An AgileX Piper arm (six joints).
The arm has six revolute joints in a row. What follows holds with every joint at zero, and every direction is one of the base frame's. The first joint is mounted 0.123 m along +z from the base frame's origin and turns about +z. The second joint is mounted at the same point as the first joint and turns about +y. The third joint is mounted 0.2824 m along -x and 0.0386 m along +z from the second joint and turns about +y. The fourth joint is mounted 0.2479 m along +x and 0.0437 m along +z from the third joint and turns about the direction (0.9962, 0, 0.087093). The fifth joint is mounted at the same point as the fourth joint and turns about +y. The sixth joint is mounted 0.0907 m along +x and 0.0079 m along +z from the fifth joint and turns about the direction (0.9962, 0, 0.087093). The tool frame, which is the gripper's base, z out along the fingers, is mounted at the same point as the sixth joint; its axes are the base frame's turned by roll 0, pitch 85.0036 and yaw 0 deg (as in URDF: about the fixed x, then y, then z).
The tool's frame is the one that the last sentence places.
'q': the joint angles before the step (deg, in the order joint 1, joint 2, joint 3, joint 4, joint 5, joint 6). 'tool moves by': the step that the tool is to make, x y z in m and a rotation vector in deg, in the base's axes. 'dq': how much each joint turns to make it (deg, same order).
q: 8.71, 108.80, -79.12, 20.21, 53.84, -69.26
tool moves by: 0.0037, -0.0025, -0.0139, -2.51, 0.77, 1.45
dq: 0.01, 1.96, 0.00, -2.37, -0.68, -0.66
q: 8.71, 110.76, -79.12, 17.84, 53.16, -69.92
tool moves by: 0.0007, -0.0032, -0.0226, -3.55, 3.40, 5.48
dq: 0.00, 3.16, -0.02, -3.01, 1.69, -3.78
